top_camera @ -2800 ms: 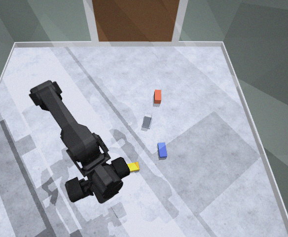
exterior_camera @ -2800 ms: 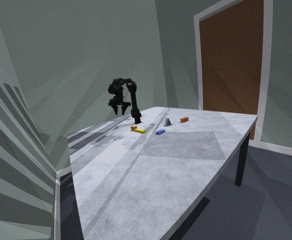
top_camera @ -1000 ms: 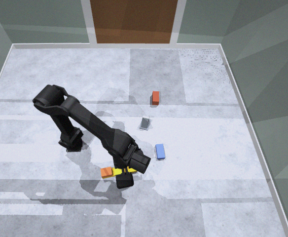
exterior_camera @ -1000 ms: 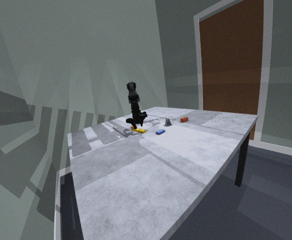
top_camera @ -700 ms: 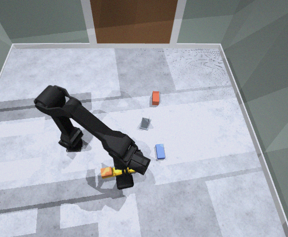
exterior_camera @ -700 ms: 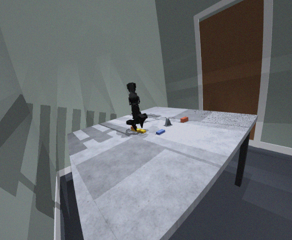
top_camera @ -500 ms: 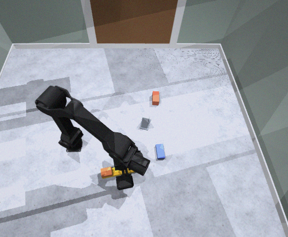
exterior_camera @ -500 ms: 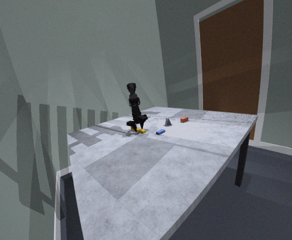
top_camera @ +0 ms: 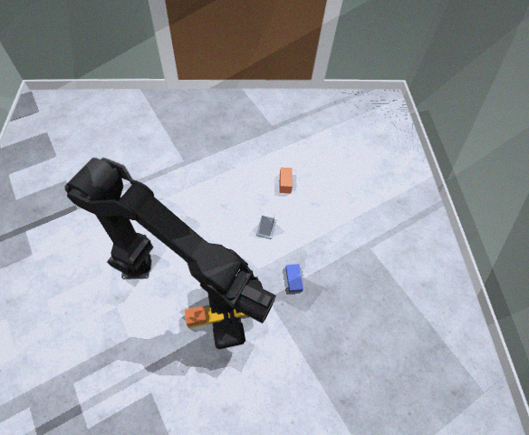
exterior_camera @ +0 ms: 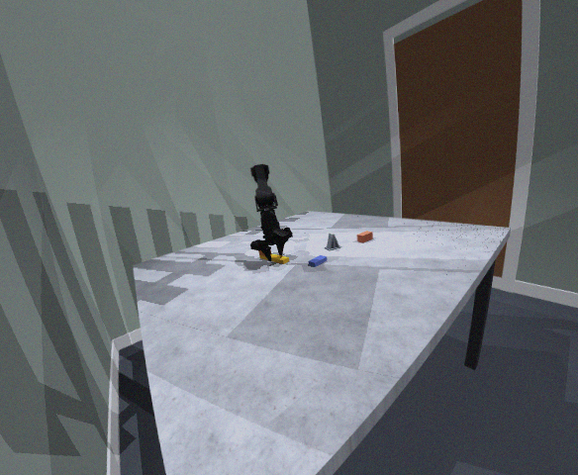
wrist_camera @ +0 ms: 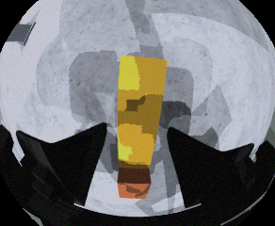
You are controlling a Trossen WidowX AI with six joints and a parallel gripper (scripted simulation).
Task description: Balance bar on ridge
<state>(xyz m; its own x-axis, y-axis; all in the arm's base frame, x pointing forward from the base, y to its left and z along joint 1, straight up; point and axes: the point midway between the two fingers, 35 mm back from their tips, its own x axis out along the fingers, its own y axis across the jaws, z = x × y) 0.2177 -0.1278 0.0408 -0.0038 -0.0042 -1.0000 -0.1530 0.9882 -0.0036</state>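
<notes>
Now: the blue block 170 mm ahead of my gripper tip and 80 mm to the left of it. The rest, counted from my gripper tip: red-brown block (180 mm ahead, 370 mm to the left, 10 mm above); then bar (40 mm behind, 10 mm to the right, 10 mm above).
</notes>
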